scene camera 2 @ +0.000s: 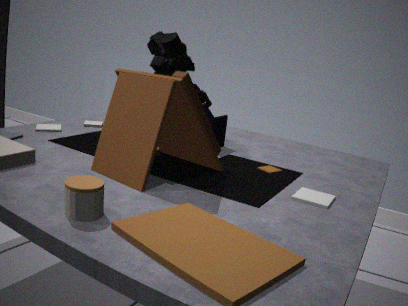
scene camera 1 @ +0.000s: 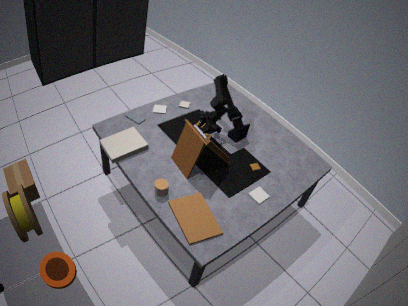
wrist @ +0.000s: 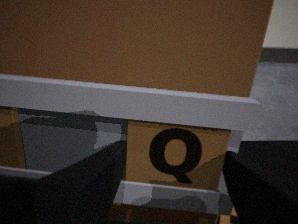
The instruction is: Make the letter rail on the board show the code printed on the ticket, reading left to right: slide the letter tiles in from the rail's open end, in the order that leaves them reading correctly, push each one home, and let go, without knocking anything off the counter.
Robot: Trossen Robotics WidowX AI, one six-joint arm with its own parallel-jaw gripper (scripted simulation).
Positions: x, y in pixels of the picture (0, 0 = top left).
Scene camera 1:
cream block: 121, 145
flat orange panel: 197, 222
a-frame board: 192, 140
